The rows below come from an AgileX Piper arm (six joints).
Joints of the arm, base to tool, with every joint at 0 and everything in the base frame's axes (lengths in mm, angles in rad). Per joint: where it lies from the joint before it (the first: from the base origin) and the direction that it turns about. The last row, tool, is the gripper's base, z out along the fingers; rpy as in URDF.
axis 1: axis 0 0 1 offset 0 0 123
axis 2: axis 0 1 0 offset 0 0 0
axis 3: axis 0 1 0 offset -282.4 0 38.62
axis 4: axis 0.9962 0 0.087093 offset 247.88 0 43.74
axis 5: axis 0 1 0 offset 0 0 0
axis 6: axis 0.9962 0 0.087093 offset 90.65 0 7.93
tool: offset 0 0 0 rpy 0 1.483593 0
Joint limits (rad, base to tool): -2.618..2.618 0..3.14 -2.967..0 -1.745..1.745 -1.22..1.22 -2.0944..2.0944
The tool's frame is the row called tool.
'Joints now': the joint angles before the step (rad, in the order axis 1, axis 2, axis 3, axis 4, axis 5, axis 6). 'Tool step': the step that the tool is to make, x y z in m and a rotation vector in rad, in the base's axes. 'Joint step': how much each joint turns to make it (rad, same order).
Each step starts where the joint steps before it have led.
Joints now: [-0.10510, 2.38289, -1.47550, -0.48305, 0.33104, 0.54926]
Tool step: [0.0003, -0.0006, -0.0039, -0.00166, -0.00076, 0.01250]
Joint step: [-0.00223, 0.00987, -0.00093, -0.00226, -0.01285, -0.01015]
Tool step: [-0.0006, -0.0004, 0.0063, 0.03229, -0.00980, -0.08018]
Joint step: [0.00007, -0.01558, 0.00012, 0.01469, 0.02212, 0.07043]
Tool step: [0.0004, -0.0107, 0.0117, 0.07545, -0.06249, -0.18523]
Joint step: [-0.02326, -0.02531, -0.00048, 0.00337, -0.00015, 0.18055]
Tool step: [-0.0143, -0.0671, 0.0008, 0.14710, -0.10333, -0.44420]
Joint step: [-0.15048, -0.00001, 0.00001, -0.00699, -0.02205, 0.35019]
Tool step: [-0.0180, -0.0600, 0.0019, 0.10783, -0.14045, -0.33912]
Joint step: [-0.14023, 0.00249, -0.00194, -0.00979, -0.06872, 0.26682]
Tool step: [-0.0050, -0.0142, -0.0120, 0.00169, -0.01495, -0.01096]
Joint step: [-0.03588, 0.03132, -0.00308, -0.00781, -0.04703, -0.00475]
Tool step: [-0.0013, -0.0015, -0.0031, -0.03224, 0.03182, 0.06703]
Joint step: [-0.00460, 0.00669, -0.00021, 0.01137, -0.00129, -0.09501]
